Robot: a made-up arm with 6 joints.
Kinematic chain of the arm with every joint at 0, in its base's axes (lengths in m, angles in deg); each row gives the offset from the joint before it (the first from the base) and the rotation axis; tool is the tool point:
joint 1: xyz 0 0 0.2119 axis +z
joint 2: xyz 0 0 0 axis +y
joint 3: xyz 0 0 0.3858 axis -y
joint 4: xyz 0 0 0 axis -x
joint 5: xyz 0.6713 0 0 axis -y
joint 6: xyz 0 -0.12 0 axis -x
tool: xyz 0 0 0
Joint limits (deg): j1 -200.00..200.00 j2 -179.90..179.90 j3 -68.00..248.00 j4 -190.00..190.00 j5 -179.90..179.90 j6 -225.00..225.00
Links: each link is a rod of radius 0.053 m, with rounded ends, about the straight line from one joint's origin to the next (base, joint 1, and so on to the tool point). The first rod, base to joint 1, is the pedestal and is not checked.
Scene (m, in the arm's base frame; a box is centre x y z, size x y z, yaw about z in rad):
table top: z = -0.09
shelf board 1: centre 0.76 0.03 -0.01 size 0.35 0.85 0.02 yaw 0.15
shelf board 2: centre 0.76 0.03 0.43 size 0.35 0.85 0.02 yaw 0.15
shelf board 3: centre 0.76 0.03 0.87 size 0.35 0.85 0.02 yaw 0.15
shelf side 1: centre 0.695 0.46 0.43 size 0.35 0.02 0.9 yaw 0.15
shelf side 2: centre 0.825 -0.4 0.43 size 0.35 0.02 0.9 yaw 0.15
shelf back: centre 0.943 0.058 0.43 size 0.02 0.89 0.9 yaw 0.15
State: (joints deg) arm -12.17 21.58 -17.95 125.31 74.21 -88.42
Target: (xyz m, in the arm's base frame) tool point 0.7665 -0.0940 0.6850
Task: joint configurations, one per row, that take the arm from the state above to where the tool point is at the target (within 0.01 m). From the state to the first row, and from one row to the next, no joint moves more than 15 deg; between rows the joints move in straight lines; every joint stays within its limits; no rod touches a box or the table.
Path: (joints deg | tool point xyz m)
1: -16.90 6.74 -32.69 125.19 74.21 -88.42 | 0.6191 -0.1158 0.2444
2: -21.63 -8.10 -47.42 125.07 74.21 -88.42 | 0.5155 -0.1302 0.2445
3: -26.36 -22.94 -62.16 124.94 74.21 -88.42 | 0.4175 -0.1302 0.2189
4: -27.05 -27.58 -51.95 123.74 74.21 -88.42 | 0.4525 -0.1562 0.3678
5: -27.74 -32.23 -41.74 122.54 74.21 -88.42 | 0.4487 -0.1631 0.5271
6: -28.43 -36.87 -31.54 121.34 74.21 -88.42 | 0.4056 -0.1486 0.6849
7: -24.26 -23.97 -20.01 121.55 74.21 -88.42 | 0.4870 -0.1506 0.7128
8: -20.08 -11.08 -8.48 121.76 74.21 -88.42 | 0.5775 -0.1439 0.7229
9: -15.91 1.82 3.06 121.96 74.21 -88.42 | 0.6725 -0.1256 0.7138
10: -11.74 14.72 14.59 122.17 74.21 -88.42 | 0.7665 -0.0940 0.6851

